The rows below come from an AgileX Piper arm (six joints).
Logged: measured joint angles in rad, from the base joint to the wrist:
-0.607, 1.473, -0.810, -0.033, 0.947, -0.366
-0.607, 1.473, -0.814, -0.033, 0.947, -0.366
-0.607, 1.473, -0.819, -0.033, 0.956, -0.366
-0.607, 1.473, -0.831, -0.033, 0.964, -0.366
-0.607, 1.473, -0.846, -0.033, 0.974, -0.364
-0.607, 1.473, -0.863, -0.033, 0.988, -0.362
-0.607, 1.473, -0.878, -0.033, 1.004, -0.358
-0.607, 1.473, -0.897, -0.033, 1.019, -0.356
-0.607, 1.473, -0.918, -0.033, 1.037, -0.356
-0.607, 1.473, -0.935, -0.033, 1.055, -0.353
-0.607, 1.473, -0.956, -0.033, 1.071, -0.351
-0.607, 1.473, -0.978, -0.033, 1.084, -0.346
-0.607, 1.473, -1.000, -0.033, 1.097, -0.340
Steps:
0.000, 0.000, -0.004, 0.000, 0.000, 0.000
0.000, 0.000, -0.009, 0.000, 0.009, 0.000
0.000, 0.000, -0.021, 0.000, 0.017, 0.000
0.000, 0.000, -0.036, 0.000, 0.027, 0.002
0.000, 0.000, -0.053, 0.000, 0.041, 0.004
0.000, 0.000, -0.068, 0.000, 0.057, 0.008
0.000, 0.000, -0.087, 0.000, 0.072, 0.010
0.000, 0.000, -0.108, 0.000, 0.090, 0.010
0.000, 0.000, -0.125, 0.000, 0.108, 0.013
0.000, 0.000, -0.146, 0.000, 0.124, 0.015
0.000, 0.000, -0.168, 0.000, 0.137, 0.020
0.000, 0.000, -0.190, 0.000, 0.150, 0.026

